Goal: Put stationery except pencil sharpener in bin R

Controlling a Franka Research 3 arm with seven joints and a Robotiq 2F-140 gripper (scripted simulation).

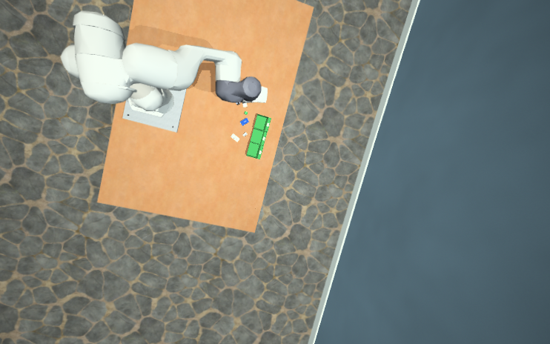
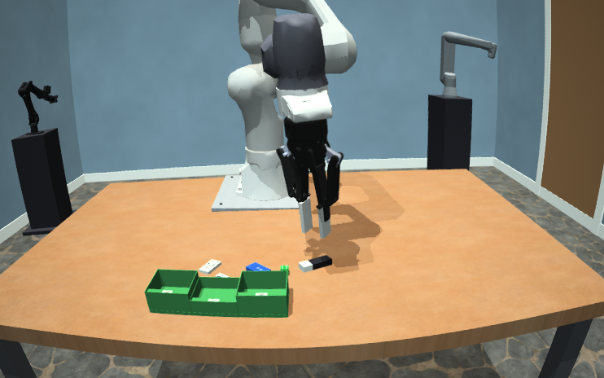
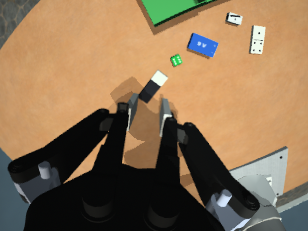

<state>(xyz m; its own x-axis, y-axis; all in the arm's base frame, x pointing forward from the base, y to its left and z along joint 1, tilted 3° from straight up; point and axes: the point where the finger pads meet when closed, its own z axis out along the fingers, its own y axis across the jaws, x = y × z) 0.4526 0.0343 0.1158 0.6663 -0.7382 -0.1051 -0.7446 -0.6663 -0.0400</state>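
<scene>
My gripper is now 10 cm above the black-and-white stick-shaped item and 1 cm to the left of it. From my hand the other things lie so: blue flat item 12 cm to the right, 10 cm below; green piece 10 cm below, 7 cm to the right, 1 cm ahead; white piece 19 cm to the right, 10 cm below, 2 cm ahead.
</scene>
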